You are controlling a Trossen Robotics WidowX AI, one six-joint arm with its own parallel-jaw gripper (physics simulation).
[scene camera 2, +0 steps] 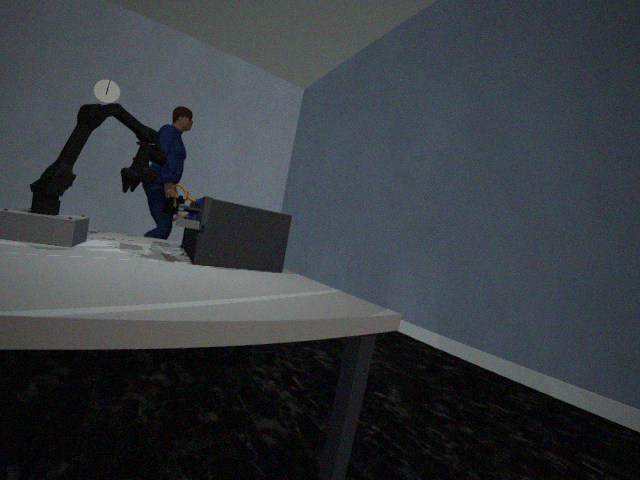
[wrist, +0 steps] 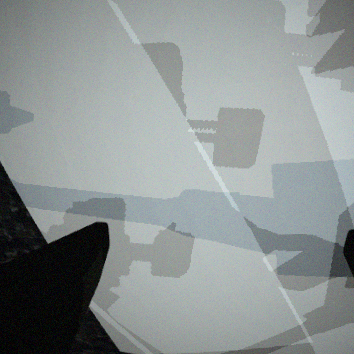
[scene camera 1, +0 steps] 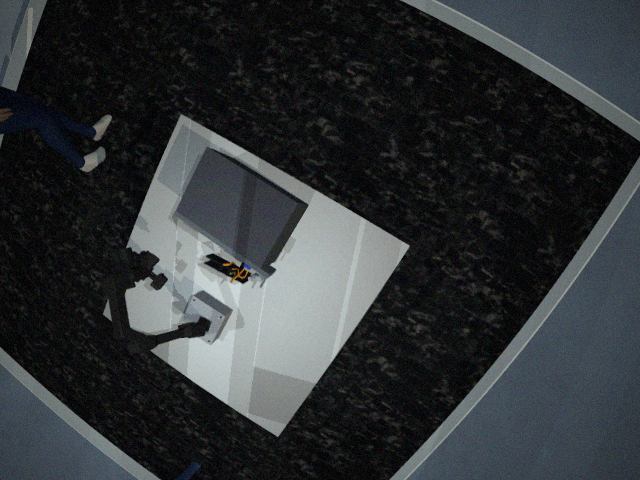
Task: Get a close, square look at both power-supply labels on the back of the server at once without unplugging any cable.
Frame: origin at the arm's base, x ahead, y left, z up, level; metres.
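Seen in the pictures: gripper, between the fingertips: (scene camera 2: pixel 127 192) (wrist: pixel 228 238) (scene camera 1: pixel 155 267); arm's base, origin of its link: (scene camera 2: pixel 44 213) (scene camera 1: pixel 204 324).
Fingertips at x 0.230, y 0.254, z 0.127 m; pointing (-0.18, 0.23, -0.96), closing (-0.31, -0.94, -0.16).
Note:
Offsets run from my fingertips to a thing's top centre. "*": to the spot under its first point.
The dark grey server (scene camera 1: pixel 232 201) (scene camera 2: pixel 242 235) lies flat on the table, its back towards the arm. Orange cables @(* 0.173 m ahead, 0.380 m right, 0.016 m up) (scene camera 1: pixel 238 272) (scene camera 2: pixel 180 190) loop at its back near a black part @(* 0.159 m ahead, 0.270 m right, 0.007 m down) (scene camera 1: pixel 217 262), with blue connectors @(* 0.203 m ahead, 0.403 m right, 0.001 m up) (scene camera 1: pixel 246 267) and light grey parts @(* 0.173 m ahead, 0.461 m right, 0.083 m down) (scene camera 2: pixel 188 223) sticking out. The power-supply labels cannot be made out in the scene views, and the server does not show in the wrist view. My gripper (scene camera 1: pixel 154 271) (scene camera 2: pixel 128 189) (wrist: pixel 228 238) is open and empty. It points down above the table, to one side of the cables and apart from them.
The white table (scene camera 1: pixel 310 289) (scene camera 2: pixel 217 333) (wrist: pixel 125 100) carries the arm's grey base block (scene camera 1: pixel 222 317) (scene camera 2: pixel 72 231). Arm shadows cross the table in the wrist view. A person in blue (scene camera 1: pixel 46 124) (scene camera 2: pixel 174 149) stands beyond the table.

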